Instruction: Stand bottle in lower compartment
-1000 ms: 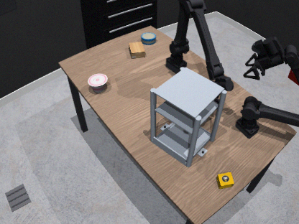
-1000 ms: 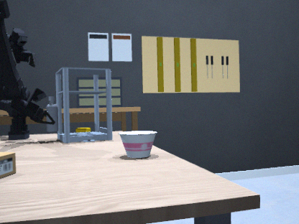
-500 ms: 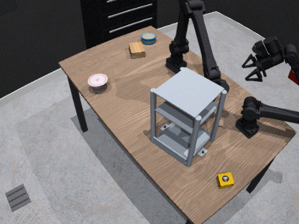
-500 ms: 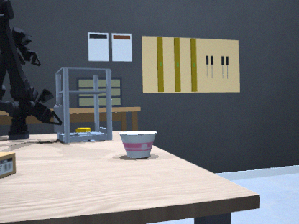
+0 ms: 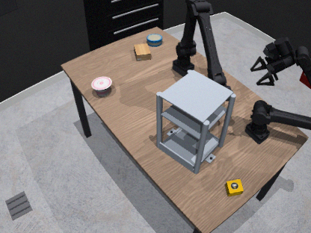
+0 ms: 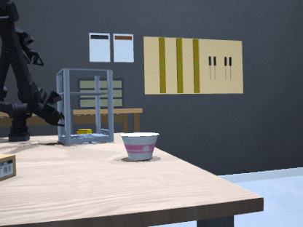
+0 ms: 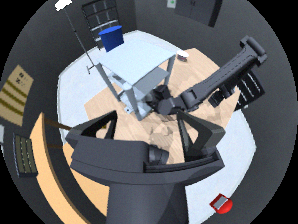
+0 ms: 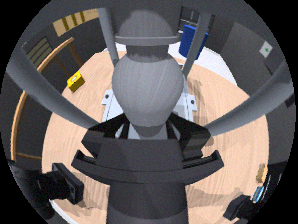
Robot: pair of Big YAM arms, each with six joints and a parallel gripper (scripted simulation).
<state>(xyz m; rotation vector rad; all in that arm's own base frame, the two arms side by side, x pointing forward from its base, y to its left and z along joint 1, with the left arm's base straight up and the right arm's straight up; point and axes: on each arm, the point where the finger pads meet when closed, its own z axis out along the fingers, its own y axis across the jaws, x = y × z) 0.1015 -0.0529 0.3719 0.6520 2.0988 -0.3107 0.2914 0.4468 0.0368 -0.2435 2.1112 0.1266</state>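
The grey bottle is 6 cm above my right hand. From my right hand the other things lie so: shelving unit (8 cm ahead, 2 cm to the left, 9 cm above).
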